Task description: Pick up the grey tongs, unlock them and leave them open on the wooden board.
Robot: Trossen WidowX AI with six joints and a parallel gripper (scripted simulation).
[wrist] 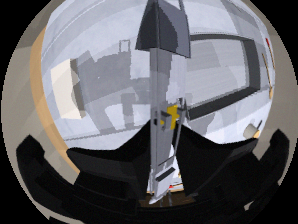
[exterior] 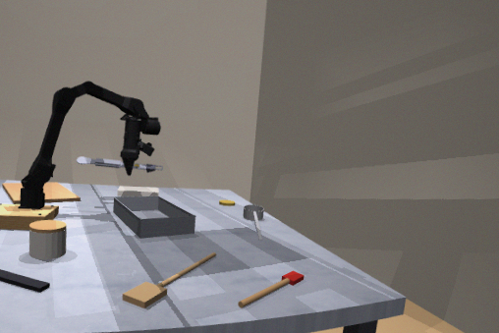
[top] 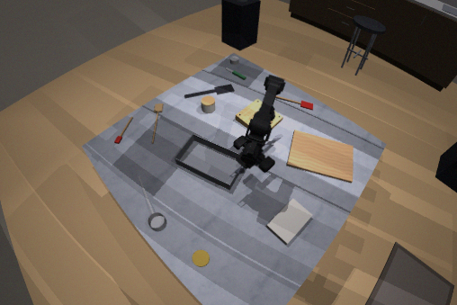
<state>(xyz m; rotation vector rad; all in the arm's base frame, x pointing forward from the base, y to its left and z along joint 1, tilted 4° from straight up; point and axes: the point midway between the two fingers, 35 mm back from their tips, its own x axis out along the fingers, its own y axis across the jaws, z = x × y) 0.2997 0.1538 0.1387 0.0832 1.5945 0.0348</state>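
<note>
The yellow lock piece lies 2 cm ahead of my gripper tip and 4 cm above it. Also, from my gripper tip: wooden board 37 cm behind, 20 cm to the left, 12 cm below; then white slab 4 cm ahead, 28 cm to the left, 11 cm below; then roasting tin 8 cm ahead, 19 cm to the right, 10 cm below.
</note>
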